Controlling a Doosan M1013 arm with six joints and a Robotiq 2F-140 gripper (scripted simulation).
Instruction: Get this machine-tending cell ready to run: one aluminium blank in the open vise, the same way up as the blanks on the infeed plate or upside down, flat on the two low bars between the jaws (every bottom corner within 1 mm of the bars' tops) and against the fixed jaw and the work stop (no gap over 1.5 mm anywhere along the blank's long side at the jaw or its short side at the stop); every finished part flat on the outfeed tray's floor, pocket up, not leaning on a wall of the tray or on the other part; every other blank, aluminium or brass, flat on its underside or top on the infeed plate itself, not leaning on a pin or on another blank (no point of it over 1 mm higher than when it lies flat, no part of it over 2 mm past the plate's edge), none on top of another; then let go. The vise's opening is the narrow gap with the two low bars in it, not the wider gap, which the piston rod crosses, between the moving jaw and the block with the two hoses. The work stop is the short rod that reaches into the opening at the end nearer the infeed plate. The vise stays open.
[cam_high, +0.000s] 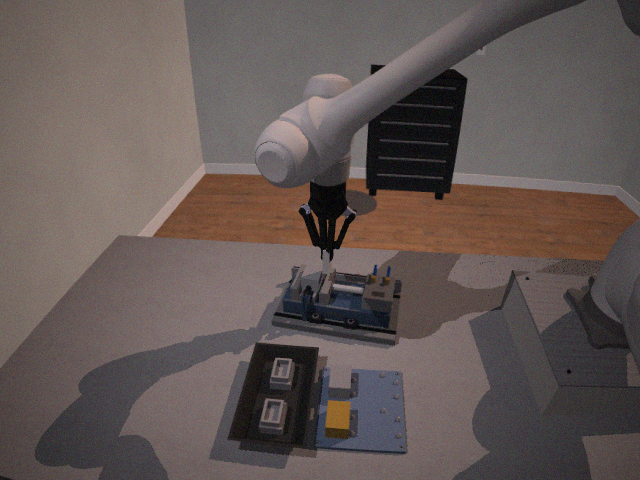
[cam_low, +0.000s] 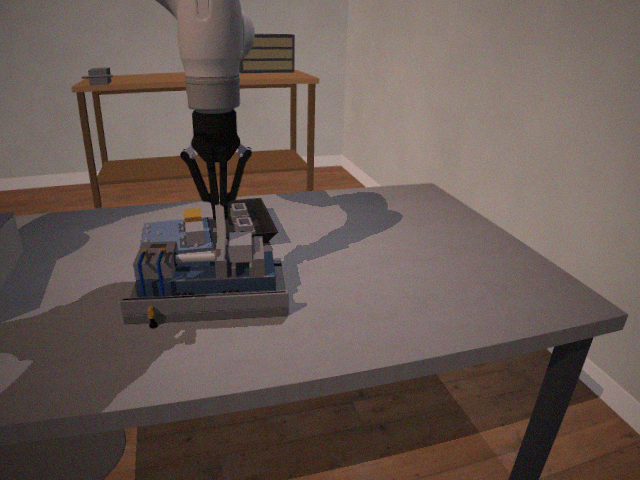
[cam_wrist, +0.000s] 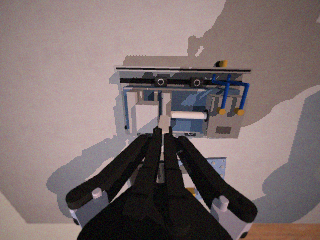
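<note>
The blue vise is 12 cm below my hand and 3 cm behind it. Round my hand: brass blank (33 cm to the left, 13 cm below, 6 cm behind); then aluminium blank (24 cm to the left, 13 cm below, 6 cm behind); then infeed plate (29 cm to the left, 15 cm below, 10 cm behind).
</note>
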